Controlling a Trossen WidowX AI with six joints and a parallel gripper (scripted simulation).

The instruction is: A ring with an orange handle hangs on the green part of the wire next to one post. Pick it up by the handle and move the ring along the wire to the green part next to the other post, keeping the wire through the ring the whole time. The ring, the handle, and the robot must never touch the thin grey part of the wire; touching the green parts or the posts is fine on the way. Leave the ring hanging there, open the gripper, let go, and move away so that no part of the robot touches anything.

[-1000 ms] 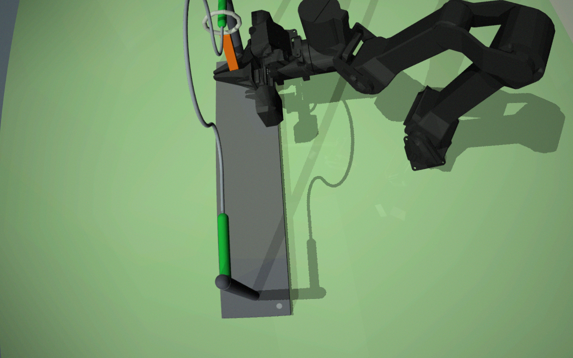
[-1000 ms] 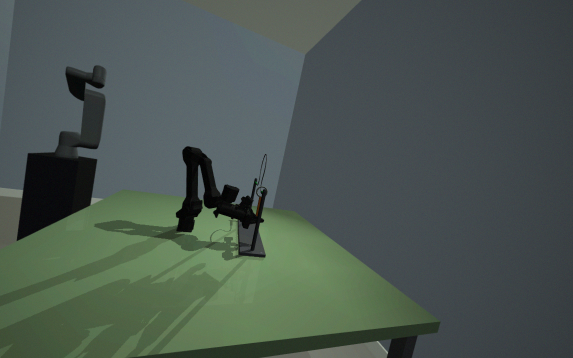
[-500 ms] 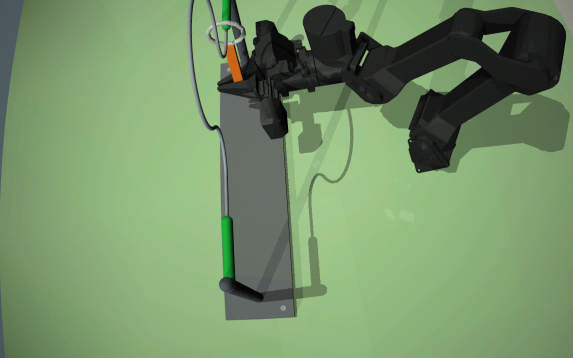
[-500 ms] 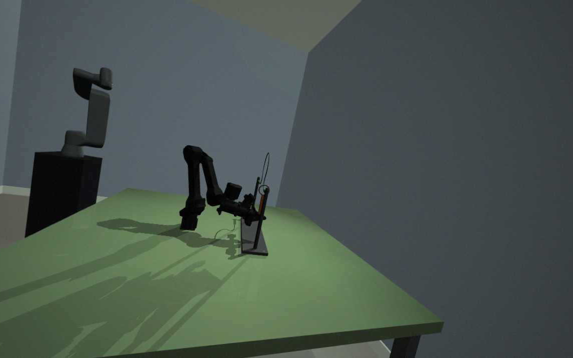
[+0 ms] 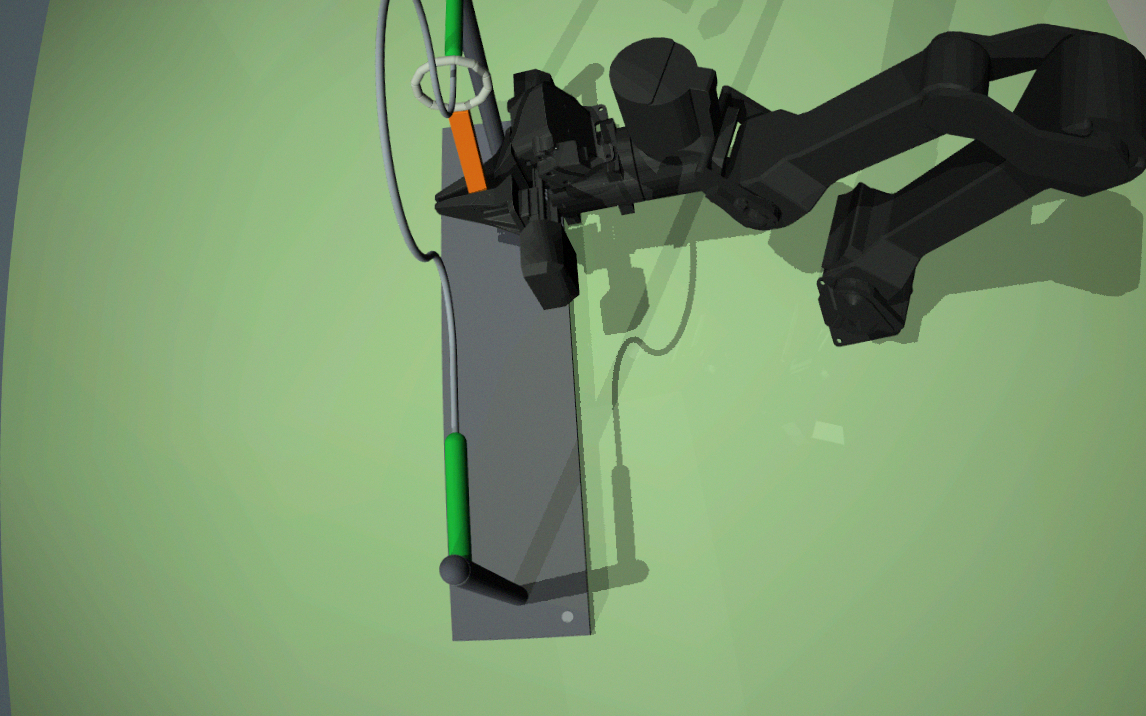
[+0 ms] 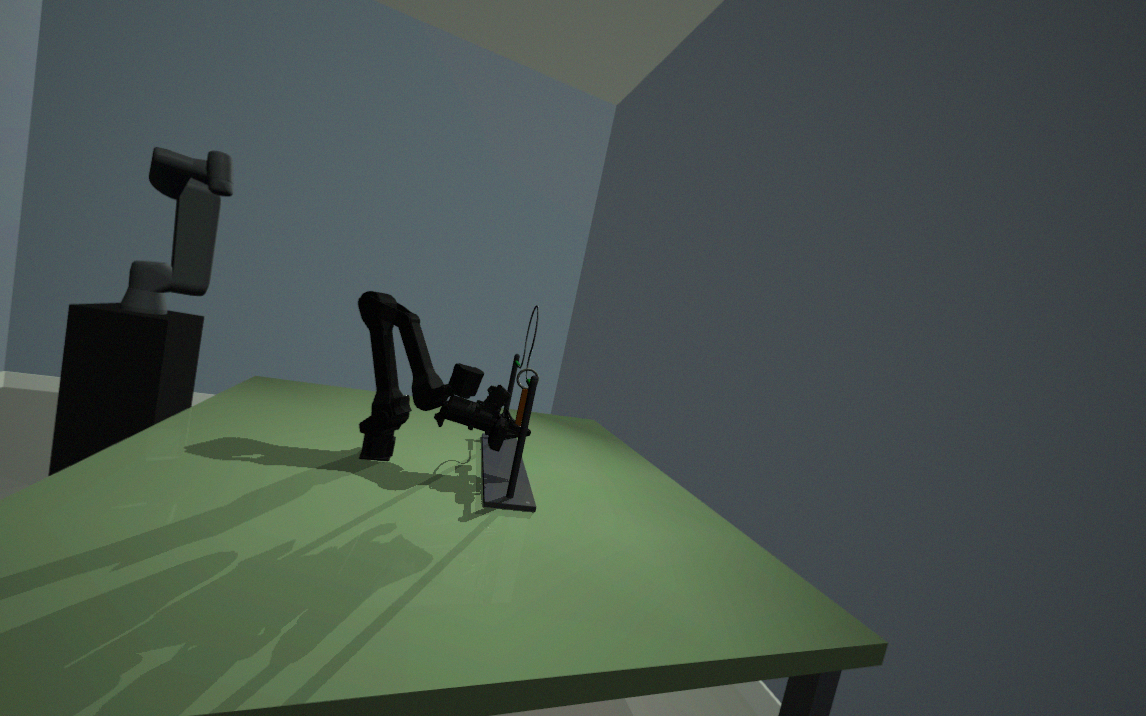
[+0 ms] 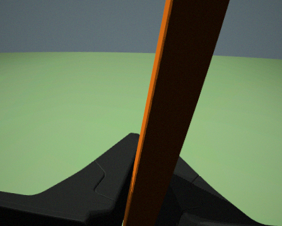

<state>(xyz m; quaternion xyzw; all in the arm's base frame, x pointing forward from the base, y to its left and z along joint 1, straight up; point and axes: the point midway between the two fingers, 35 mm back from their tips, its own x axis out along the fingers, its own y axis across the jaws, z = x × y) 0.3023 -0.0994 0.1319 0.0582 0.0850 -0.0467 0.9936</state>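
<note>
Now: gripper tip 40 mm past the ring with orange handle, 10 mm to the left of it and 90 mm below it.
</note>
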